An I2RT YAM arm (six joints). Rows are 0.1 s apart.
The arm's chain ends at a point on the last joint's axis. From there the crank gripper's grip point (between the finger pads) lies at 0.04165 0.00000 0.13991 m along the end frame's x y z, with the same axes.
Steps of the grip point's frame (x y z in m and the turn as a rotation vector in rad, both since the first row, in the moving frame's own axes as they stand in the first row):
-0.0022, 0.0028, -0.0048, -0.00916, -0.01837, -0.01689
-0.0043, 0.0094, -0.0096, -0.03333, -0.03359, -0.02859
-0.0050, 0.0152, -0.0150, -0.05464, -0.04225, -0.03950
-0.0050, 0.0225, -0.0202, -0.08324, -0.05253, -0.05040
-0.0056, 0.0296, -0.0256, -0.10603, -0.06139, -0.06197
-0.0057, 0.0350, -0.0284, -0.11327, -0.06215, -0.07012
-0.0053, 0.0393, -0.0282, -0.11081, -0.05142, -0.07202
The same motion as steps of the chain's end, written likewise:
0.0004, 0.0022, -0.0055, -0.00916, -0.01837, -0.01689
0.0004, 0.0058, -0.0109, -0.03333, -0.03359, -0.02859
0.0008, 0.0090, -0.0165, -0.05464, -0.04225, -0.03950
0.0022, 0.0127, -0.0218, -0.08324, -0.05253, -0.05040
0.0027, 0.0170, -0.0272, -0.10603, -0.06139, -0.06197
0.0026, 0.0217, -0.0300, -0.11327, -0.06215, -0.07012
0.0015, 0.0265, -0.0295, -0.11081, -0.05142, -0.07202

